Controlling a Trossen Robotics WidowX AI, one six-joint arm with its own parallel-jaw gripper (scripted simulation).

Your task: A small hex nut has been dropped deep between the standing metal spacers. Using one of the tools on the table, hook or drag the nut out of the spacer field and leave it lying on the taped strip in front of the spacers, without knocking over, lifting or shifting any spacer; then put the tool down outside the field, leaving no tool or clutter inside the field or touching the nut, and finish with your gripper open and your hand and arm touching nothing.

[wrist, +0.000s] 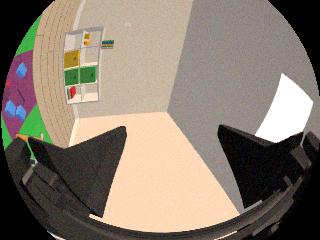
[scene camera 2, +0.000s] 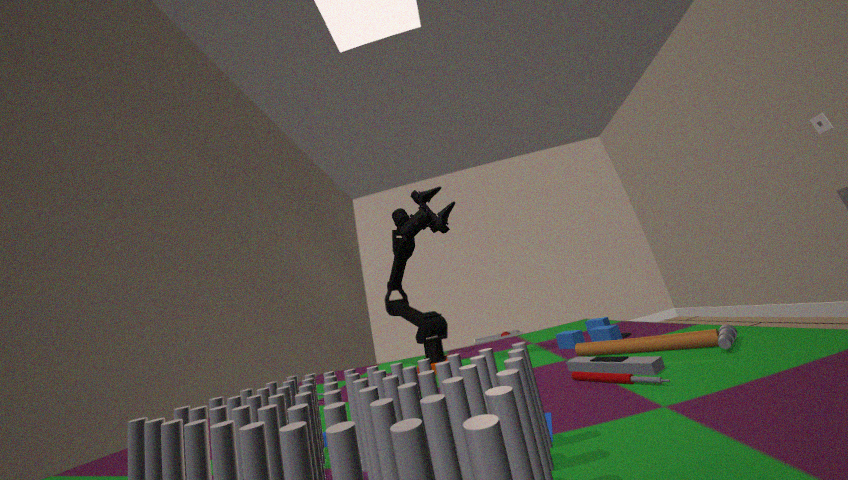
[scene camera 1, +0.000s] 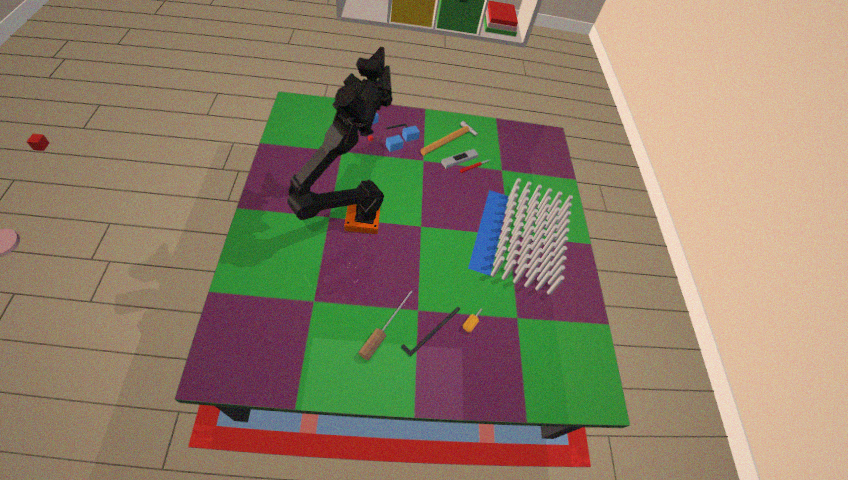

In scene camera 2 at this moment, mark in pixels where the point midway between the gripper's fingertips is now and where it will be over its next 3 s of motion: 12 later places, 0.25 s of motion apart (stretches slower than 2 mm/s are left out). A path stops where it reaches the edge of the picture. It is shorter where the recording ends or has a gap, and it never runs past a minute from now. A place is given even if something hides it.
My gripper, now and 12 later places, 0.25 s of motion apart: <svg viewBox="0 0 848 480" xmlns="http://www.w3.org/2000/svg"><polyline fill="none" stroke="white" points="447,194 451,187 461,185 455,202 433,249 407,306 397,323 379,328 334,341 287,356 264,368 264,376 280,375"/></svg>
